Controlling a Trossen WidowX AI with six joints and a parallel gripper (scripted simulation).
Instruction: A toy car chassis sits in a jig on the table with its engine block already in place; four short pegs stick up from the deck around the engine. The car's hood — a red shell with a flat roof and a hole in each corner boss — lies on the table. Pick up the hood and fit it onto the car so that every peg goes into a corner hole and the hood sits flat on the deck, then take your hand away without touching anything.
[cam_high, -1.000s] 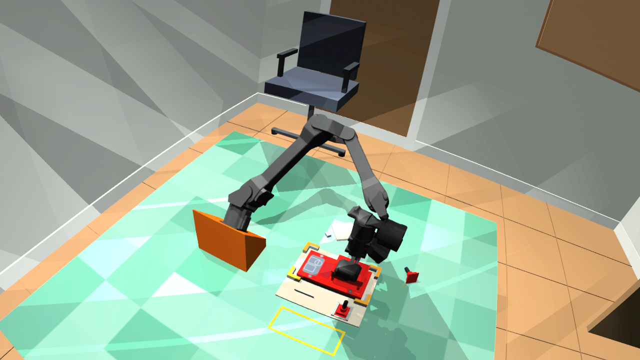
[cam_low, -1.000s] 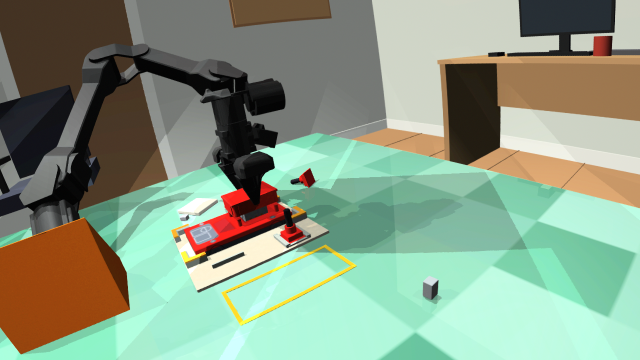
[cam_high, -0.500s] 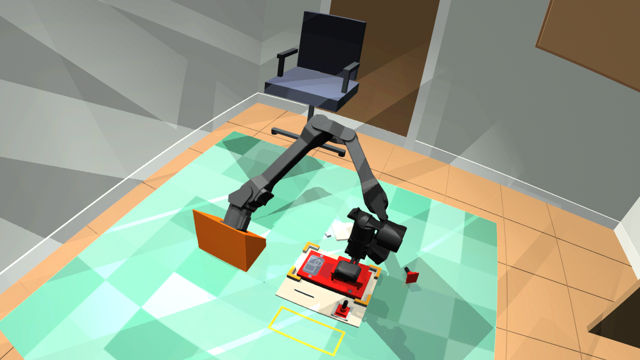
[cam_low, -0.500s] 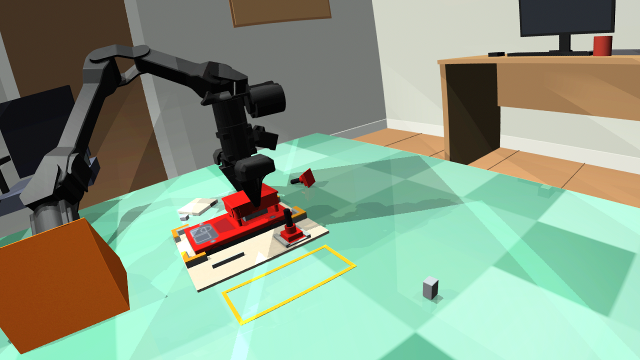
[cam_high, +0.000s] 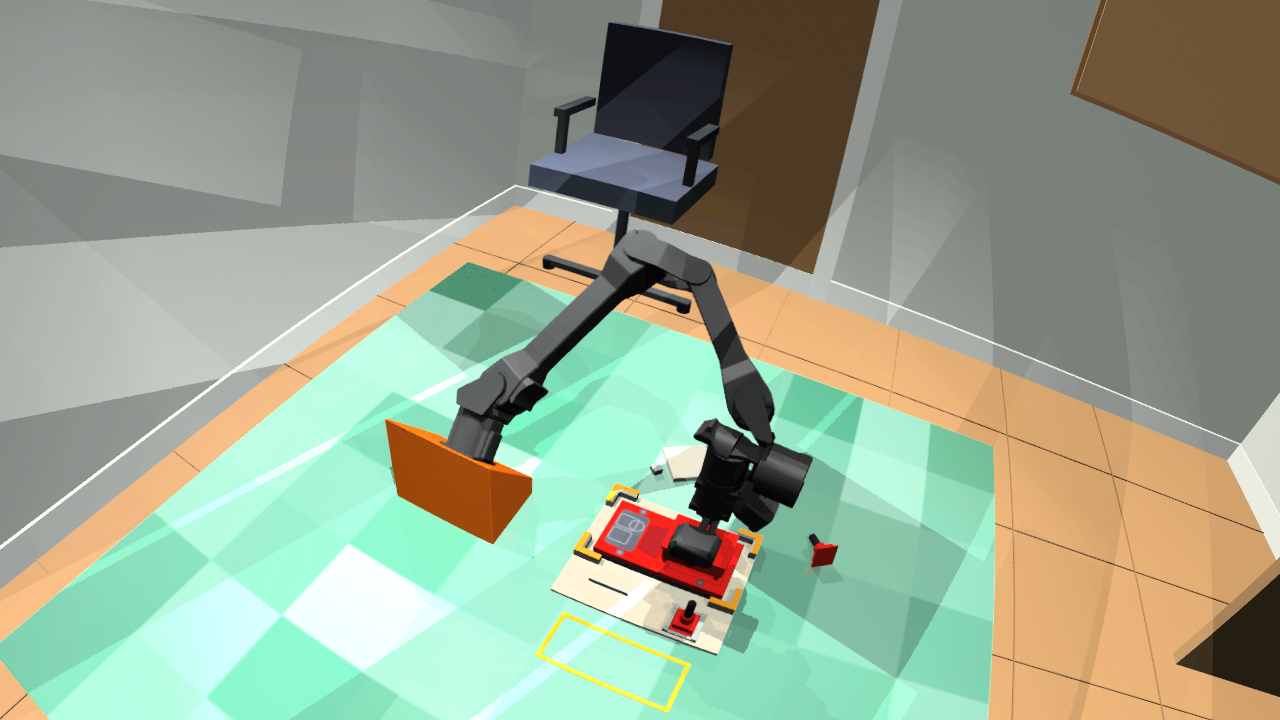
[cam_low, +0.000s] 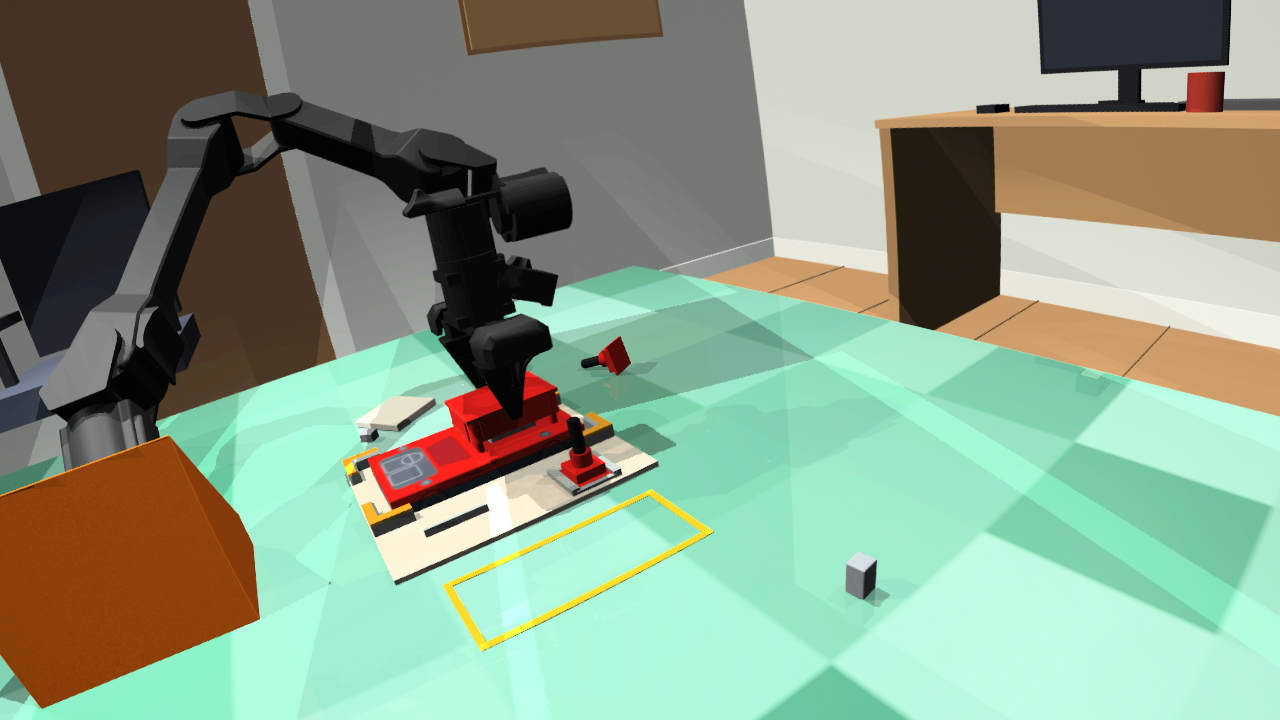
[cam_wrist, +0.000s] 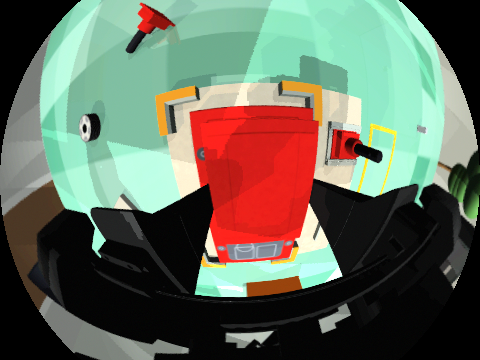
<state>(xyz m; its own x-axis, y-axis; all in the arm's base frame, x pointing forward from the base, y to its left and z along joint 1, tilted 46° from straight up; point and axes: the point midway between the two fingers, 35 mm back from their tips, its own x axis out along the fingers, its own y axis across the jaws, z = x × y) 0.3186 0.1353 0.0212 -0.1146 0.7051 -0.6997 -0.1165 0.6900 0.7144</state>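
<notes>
Right now my gripper tip is 1 cm to the right of the grey engine block and 2 cm above it. From my gripper tip the other things lie so: thin white bar: 6 cm behind, 41 cm to the right, 4 cm below; then white plate: 10 cm behind, 19 cm to the left, 4 cm below; then red hood: 1 cm above.
</notes>
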